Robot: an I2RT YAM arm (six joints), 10 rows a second.
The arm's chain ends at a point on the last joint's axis. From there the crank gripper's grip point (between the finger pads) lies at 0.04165 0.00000 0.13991 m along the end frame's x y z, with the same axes.
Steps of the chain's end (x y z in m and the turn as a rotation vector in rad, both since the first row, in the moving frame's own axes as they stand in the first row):
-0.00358, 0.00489, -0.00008, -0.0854, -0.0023, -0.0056
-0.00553, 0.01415, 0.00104, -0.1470, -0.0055, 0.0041
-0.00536, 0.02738, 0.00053, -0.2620, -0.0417, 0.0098
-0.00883, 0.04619, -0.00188, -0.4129, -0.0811, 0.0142
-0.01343, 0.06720, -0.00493, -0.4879, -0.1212, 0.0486
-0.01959, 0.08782, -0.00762, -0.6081, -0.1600, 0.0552
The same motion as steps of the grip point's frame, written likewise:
-0.00387, 0.01660, -0.00048, -0.0854, -0.0023, -0.0056
-0.00634, 0.03483, -0.00026, -0.1470, -0.0055, 0.0041
-0.01134, 0.06421, -0.00270, -0.2620, -0.0417, 0.0098
-0.02039, 0.10345, -0.01093, -0.4129, -0.0811, 0.0142
-0.03165, 0.13534, -0.01788, -0.4879, -0.1212, 0.0486
-0.04337, 0.17087, -0.02882, -0.6081, -0.1600, 0.0552

